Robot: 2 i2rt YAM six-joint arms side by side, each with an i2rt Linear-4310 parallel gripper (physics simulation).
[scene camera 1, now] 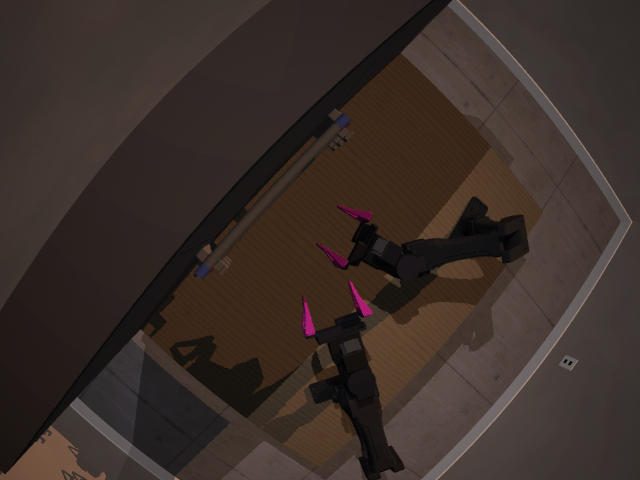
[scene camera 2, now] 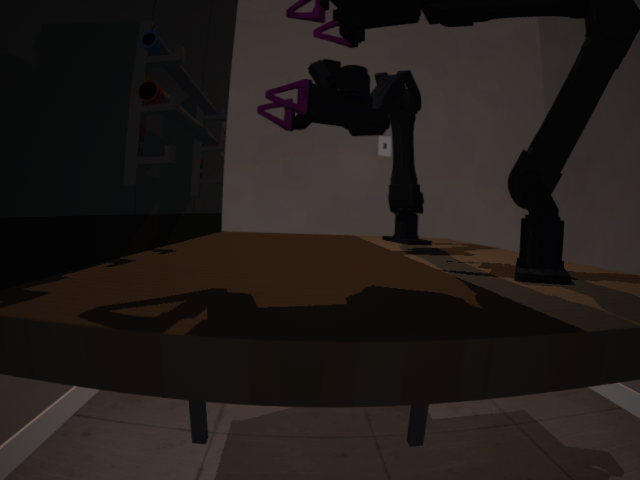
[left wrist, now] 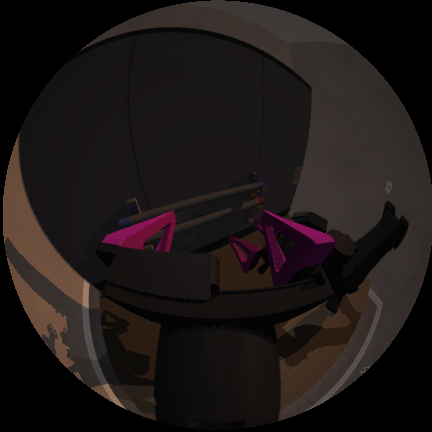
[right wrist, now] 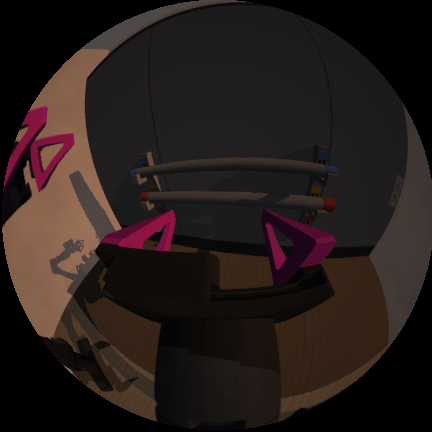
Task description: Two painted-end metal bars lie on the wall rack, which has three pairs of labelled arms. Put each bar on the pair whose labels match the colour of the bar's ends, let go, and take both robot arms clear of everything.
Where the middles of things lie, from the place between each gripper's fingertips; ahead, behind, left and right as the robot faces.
Now: the blue-ended bar (scene camera 1: pixel 282 182) 14 cm ahead of my right hand, 3 cm to the left of it and 2 cm above it. Round my right hand: red-ended bar (right wrist: pixel 251 198) 14 cm ahead, 5 cm below, 1 cm to the left.
I see my left gripper 200 mm short of the blue-ended bar, 80 mm to the left of it and 100 mm above it. The rest, counted from my left hand: red-ended bar (200 mm ahead, 100 mm to the right, 170 mm below).
